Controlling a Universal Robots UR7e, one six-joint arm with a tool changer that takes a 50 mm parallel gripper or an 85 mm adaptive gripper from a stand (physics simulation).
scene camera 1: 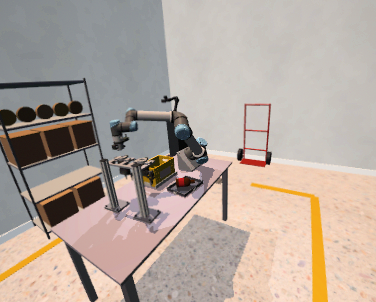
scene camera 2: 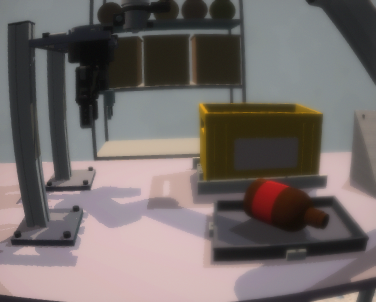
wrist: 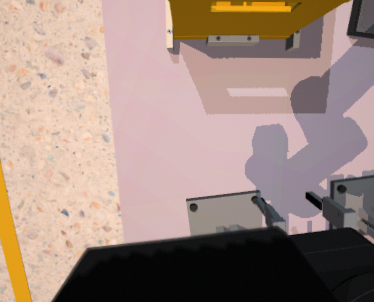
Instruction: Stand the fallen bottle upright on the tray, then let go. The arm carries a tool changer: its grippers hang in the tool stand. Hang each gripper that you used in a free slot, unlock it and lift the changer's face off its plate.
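Frame: origin at the arm's base, x ahead, y left, z up, level; centimetres.
Seen in the pictures: hand, its tool point: (scene camera 2: 135, 28); arm's base, origin of its link: (scene camera 1: 190, 154).
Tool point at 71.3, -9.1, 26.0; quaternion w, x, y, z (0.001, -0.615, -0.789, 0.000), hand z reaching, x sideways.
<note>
Offsets run from my tool point to a thing's top centre, as dx, dy, dz. "spot": to the spot under its first point.
The brown bottle with a red label {-33.4, +34.0, -30.2} (scene camera 1: 182, 182) (scene camera 2: 270, 202) lies on its side on the dark tray {-33.1, +33.9, -35.6} (scene camera 1: 176, 192) (scene camera 2: 250, 252), its neck toward the right in scene camera 2. A corner of the tray {spot: -22.0, +24.7, -36.7} (wrist: 354, 21) shows in the wrist view, top right. The arm's bare changer end (scene camera 1: 118, 145) (scene camera 2: 135, 19) is above the tool stand (scene camera 1: 145, 195) (scene camera 2: 27, 125) and carries no gripper. A dark gripper (scene camera 2: 87, 122) hangs in the stand, its fingers seen edge-on; a smaller one hangs behind it. Finger parts of the hanging tools show low in the wrist view, partly hidden by the black changer body.
A yellow crate {-30.4, +3.3, -20.6} (scene camera 1: 162, 171) (scene camera 2: 215, 145) (wrist: 240, 22) stands in a holder behind the tray. The stand has two upright posts on bolted base plates {spot: +13.7, +8.5, -36.9} (wrist: 222, 212). A shelf rack with boxes (scene camera 1: 20, 147) (scene camera 2: 166, 60) is beyond the table. A red hand truck (scene camera 1: 257, 130) stands farther back.
</note>
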